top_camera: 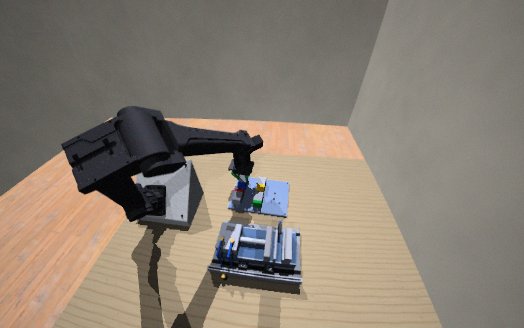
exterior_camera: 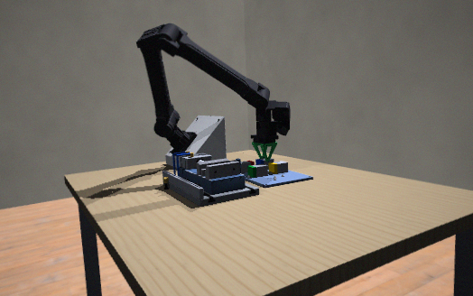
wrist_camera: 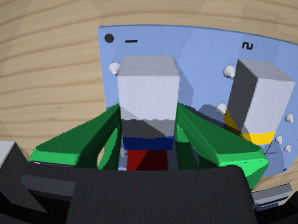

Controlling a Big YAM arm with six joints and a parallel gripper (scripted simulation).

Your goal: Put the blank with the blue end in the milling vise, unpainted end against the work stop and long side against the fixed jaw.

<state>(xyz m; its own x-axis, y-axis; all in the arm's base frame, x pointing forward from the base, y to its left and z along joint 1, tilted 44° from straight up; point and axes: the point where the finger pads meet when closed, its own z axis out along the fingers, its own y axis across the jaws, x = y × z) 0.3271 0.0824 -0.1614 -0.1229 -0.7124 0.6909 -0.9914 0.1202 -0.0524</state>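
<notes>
Right now the dark work stop rod is 26 cm to the right of my hand, 16 cm ahead of it and 4 cm above it. The rest, counted from my hand: yellow-ended blank: 9 cm ahead, 2 cm below, 1 cm to the right; then blue-ended blank: 2 cm below; then red-ended blank: 9 cm to the right, 2 cm below, 1 cm behind.
</notes>
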